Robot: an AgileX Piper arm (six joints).
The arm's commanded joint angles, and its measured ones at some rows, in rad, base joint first. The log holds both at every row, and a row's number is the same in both.
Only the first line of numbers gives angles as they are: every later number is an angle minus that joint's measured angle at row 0.
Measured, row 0:
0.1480 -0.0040 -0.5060 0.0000 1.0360 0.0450
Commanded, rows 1 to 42:
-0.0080 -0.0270 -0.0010 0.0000 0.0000 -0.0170
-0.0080 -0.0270 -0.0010 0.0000 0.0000 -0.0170
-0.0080 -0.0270 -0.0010 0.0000 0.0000 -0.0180
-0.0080 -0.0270 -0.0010 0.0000 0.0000 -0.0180
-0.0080 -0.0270 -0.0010 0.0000 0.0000 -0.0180
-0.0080 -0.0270 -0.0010 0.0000 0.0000 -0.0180
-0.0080 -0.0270 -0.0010 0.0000 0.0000 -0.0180
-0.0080 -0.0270 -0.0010 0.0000 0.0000 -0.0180
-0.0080 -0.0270 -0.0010 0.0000 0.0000 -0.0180
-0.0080 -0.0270 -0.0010 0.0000 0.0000 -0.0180
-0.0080 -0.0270 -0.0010 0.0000 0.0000 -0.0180
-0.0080 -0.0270 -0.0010 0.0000 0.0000 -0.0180
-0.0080 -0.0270 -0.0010 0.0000 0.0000 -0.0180
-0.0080 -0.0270 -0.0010 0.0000 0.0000 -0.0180
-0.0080 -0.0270 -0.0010 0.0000 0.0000 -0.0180
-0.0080 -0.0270 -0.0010 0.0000 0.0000 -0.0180
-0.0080 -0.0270 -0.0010 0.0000 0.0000 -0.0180
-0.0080 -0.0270 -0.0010 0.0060 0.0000 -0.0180
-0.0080 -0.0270 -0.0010 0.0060 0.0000 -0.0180
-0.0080 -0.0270 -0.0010 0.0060 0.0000 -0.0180
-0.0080 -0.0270 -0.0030 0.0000 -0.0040 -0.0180
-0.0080 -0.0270 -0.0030 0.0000 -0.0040 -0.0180
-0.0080 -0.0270 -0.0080 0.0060 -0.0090 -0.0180
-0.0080 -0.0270 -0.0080 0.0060 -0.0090 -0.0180
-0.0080 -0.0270 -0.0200 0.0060 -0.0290 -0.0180
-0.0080 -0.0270 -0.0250 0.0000 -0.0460 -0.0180
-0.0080 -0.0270 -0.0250 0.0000 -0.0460 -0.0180
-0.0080 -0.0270 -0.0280 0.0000 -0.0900 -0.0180
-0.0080 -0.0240 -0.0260 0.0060 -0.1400 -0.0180
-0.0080 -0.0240 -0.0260 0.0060 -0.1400 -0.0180
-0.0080 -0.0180 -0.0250 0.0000 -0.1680 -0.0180
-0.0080 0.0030 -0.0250 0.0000 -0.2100 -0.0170
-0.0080 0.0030 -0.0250 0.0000 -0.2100 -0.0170
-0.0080 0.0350 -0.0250 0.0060 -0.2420 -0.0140
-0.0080 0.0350 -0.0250 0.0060 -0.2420 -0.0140
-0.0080 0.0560 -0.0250 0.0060 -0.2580 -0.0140
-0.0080 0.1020 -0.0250 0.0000 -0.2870 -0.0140
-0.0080 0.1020 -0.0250 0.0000 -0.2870 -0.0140
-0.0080 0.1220 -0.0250 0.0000 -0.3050 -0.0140
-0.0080 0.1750 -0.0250 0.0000 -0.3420 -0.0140
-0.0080 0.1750 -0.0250 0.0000 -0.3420 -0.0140
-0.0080 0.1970 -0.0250 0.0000 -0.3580 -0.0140
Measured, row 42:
0.0000 0.1470 -0.0150 0.0000 -0.2970 -0.0030
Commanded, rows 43 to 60:
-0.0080 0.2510 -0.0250 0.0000 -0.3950 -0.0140
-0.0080 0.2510 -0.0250 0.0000 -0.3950 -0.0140
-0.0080 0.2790 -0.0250 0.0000 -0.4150 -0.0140
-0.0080 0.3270 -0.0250 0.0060 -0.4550 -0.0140
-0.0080 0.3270 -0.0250 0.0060 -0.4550 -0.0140
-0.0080 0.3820 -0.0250 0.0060 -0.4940 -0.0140
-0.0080 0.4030 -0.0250 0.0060 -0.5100 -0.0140
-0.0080 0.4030 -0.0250 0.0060 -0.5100 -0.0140
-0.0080 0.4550 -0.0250 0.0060 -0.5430 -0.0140
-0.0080 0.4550 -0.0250 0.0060 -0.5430 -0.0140
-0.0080 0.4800 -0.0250 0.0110 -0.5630 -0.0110
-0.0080 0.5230 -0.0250 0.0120 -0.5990 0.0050
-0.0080 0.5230 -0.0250 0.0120 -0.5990 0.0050
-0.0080 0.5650 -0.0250 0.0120 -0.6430 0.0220
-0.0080 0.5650 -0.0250 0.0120 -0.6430 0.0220
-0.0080 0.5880 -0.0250 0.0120 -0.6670 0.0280
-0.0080 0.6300 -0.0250 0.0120 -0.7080 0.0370
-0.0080 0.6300 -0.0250 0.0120 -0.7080 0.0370
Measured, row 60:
0.0000 0.5870 -0.0150 0.0080 -0.6410 0.0170
